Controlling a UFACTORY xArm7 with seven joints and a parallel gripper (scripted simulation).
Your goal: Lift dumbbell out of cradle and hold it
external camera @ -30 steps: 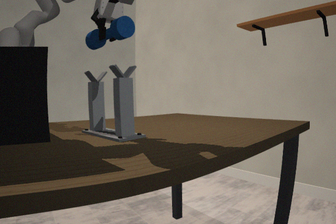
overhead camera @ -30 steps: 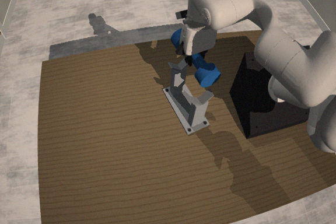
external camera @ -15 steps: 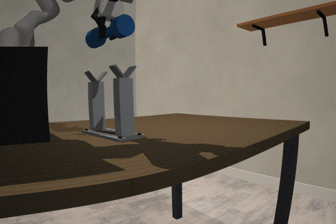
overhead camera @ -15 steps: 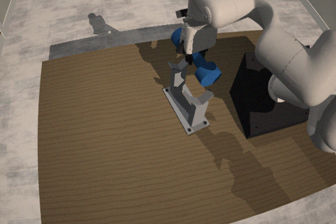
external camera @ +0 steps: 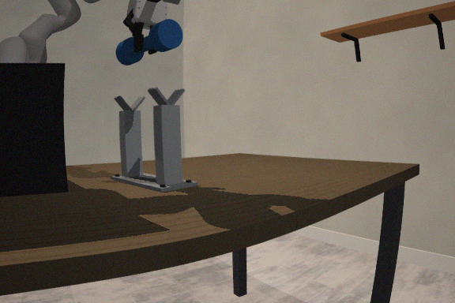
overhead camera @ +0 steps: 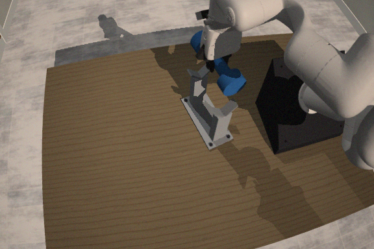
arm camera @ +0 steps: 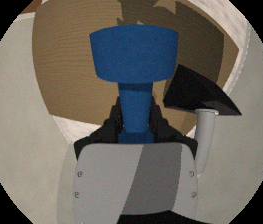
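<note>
My gripper is now right at the blue dumbbell. Round my hand: grey two-post cradle: 230 mm below.
</note>
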